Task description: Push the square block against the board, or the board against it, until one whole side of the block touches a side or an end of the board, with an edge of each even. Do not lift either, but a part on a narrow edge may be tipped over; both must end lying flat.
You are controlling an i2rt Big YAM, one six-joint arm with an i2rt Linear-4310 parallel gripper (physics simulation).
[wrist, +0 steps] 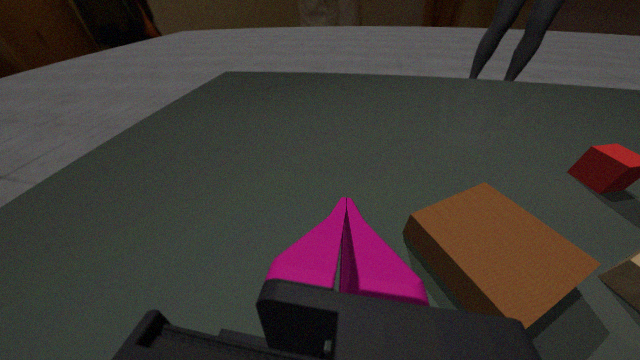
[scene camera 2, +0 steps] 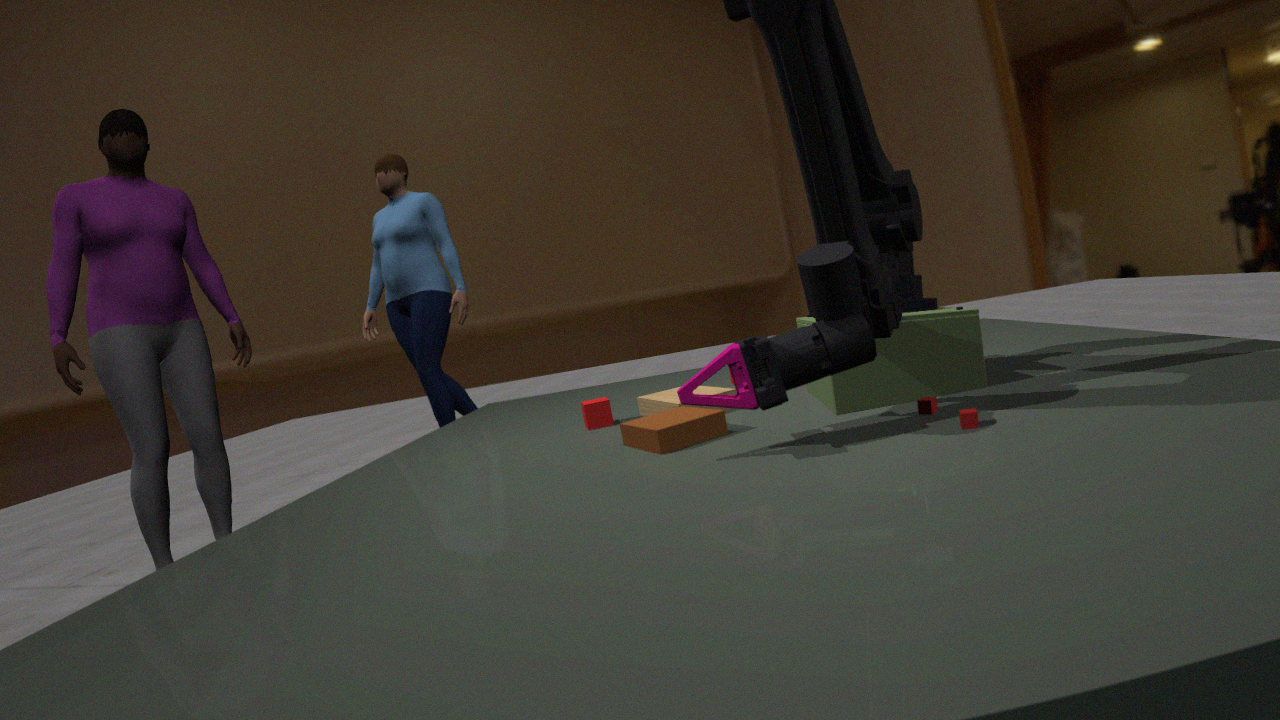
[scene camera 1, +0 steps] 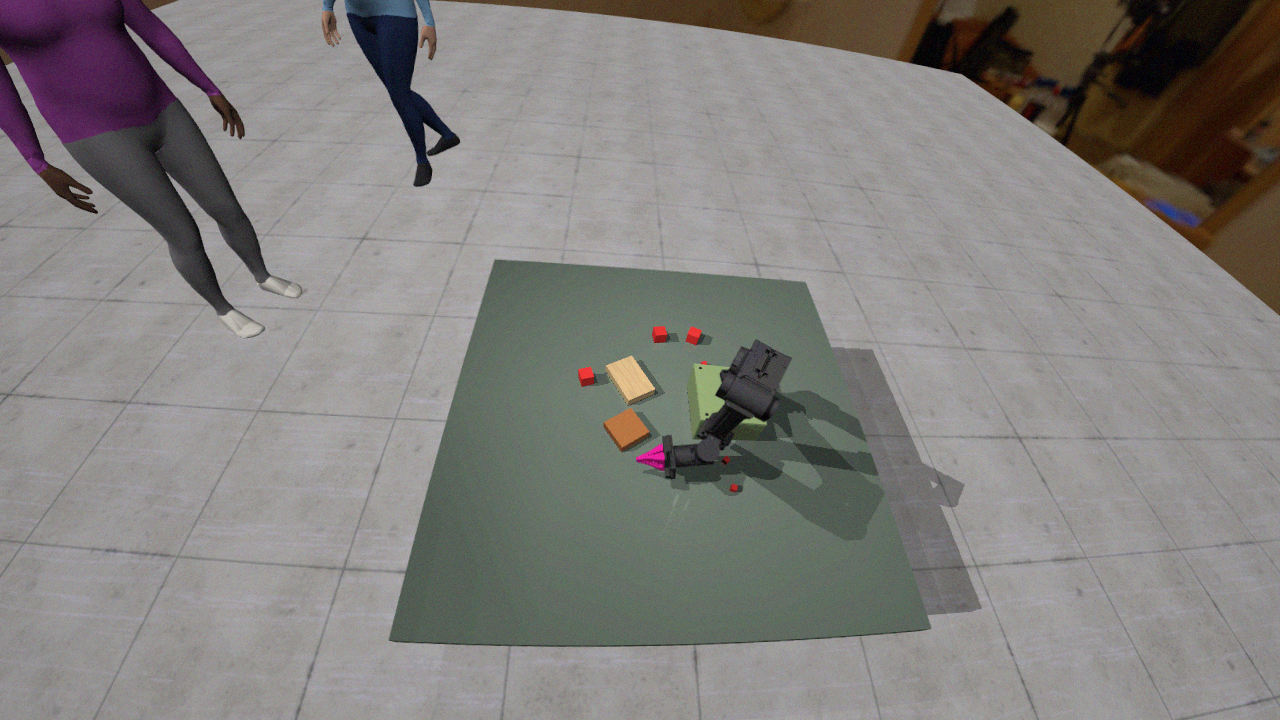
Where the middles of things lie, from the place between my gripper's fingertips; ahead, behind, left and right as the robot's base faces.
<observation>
Now: the square block (scene camera 2: 667, 431) 120 mm to the right of my hand, 60 mm below it and 10 mm ahead of it. The rest, counted from my hand: tan wooden board (scene camera 1: 631, 382) (300 mm to the right, 60 mm below, 20 mm behind).
</observation>
